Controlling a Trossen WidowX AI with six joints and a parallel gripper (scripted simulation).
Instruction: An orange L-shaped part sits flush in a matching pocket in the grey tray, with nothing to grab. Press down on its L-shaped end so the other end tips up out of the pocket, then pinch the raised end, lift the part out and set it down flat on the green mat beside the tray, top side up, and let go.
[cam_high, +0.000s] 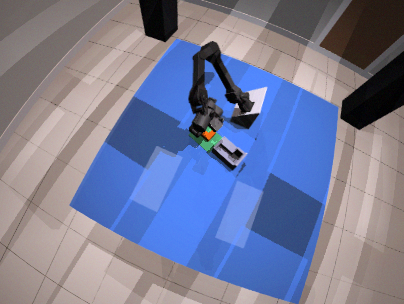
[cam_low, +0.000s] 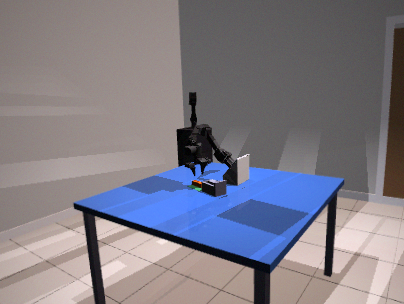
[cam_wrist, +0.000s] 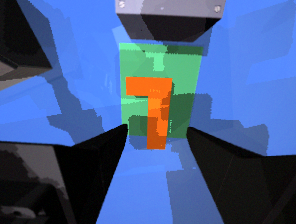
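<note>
Now: the orange L-shaped part 5 cm below my gripper tip, 2 cm to the left of it and 1 cm behind it. The rest, counted from my gripper tip: green mat: 9 cm below, 2 cm to the left, 1 cm ahead.
</note>
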